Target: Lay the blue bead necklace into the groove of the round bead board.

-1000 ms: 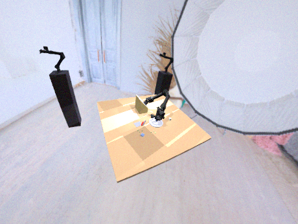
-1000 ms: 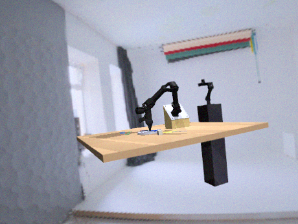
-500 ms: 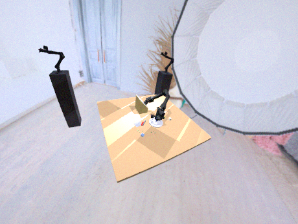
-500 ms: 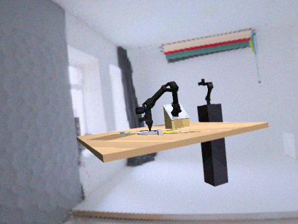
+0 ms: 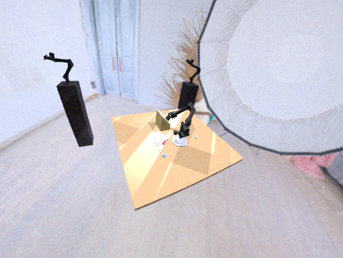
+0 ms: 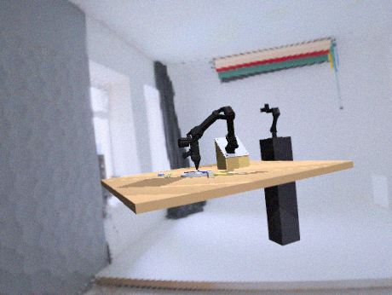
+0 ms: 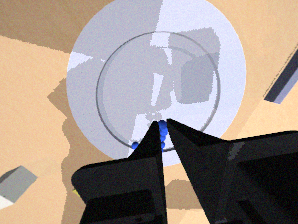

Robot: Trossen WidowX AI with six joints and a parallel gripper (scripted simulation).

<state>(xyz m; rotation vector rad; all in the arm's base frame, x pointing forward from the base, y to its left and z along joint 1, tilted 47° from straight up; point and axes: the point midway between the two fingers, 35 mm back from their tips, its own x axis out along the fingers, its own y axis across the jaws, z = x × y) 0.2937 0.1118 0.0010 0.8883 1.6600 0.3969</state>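
Right now the round bead board is 1 cm ahead of my gripper tip, 1 cm to the right of it and 3 cm below it. The rest, counted from my gripper tip: yellow flat piece 12 cm behind, 15 cm to the left, 3 cm below; then red-and-grey object 2 cm behind, 19 cm to the right, 3 cm below; then white cylinder 1 cm ahead, 23 cm to the left, 2 cm below.
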